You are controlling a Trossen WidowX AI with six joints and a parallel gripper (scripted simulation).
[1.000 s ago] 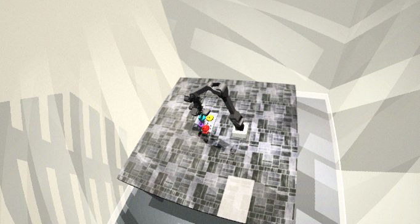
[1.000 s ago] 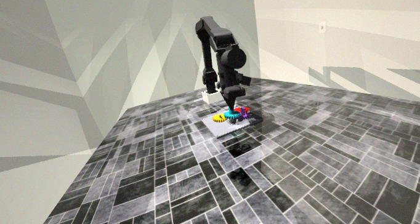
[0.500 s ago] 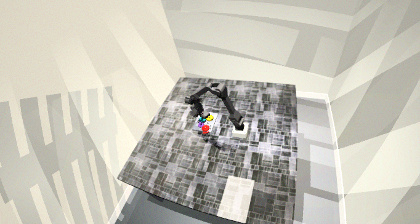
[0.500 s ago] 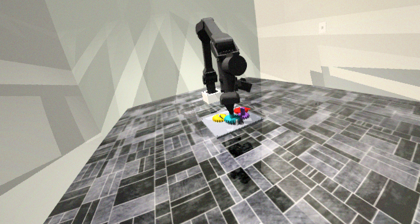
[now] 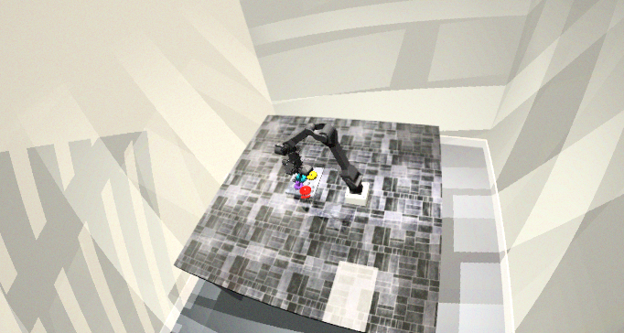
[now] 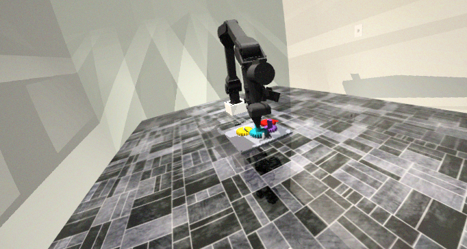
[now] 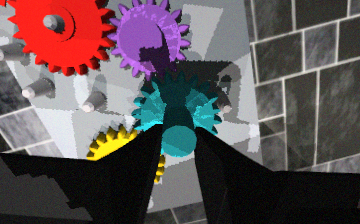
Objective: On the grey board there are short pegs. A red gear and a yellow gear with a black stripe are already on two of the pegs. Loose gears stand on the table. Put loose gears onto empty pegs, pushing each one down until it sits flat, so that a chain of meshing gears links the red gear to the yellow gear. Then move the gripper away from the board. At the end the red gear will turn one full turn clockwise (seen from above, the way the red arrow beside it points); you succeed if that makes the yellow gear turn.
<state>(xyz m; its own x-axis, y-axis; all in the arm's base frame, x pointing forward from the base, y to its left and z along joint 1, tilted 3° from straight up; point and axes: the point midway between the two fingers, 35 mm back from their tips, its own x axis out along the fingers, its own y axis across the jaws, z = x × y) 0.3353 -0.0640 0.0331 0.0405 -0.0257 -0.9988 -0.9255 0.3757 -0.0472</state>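
My gripper tip is 10 mm above the teal gear. The rest, counted from my gripper tip: purple gear 50 mm to the left, 20 mm below; yellow gear 50 mm behind, 30 mm to the right, 30 mm below; grey board 40 mm below, 20 mm behind.
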